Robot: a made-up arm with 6 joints.
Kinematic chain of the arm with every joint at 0, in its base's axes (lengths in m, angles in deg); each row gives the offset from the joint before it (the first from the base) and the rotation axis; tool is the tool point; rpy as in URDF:
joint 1: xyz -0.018 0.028 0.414 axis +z
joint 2: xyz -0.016 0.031 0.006 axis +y
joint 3: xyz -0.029 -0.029 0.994 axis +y
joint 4: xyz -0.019 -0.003 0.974 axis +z
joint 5: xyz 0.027 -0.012 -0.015 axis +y
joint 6: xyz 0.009 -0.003 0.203 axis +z
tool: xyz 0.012 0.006 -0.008 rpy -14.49 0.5 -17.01
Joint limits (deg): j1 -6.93..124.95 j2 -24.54..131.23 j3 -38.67..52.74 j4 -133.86..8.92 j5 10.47..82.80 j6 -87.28..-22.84
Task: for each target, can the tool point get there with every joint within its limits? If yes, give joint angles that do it. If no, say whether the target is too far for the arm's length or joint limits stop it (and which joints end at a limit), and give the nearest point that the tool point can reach.
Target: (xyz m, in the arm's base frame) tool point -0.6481 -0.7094 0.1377
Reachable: no: joint limits stop it (at a limit: joint 2, joint 3, joint 4, joint 5) | nearest point -0.9332 -1.0430 1.5770 | short by 1.505 m
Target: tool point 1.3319 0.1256 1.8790
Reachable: yes | joints 11.81 45.64 -10.07 -48.30 74.42 -64.40
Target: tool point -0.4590 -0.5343 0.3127
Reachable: no: joint limits stop it (at a limit: joint 2, joint 3, joint 4, joint 5) | nearest point -0.8865 -1.0794 1.5775 | short by 1.442 m
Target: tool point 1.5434 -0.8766 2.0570
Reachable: no: too far | nearest point 1.3984 -0.3450 1.8536 | short by 0.587 m
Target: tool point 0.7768 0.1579 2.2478
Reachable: yes | joints 22.47 20.20 16.53 -119.52 71.78 -32.02
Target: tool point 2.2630 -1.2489 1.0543
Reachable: no: too far | nearest point 1.9142 -0.4067 0.9376 | short by 0.919 m
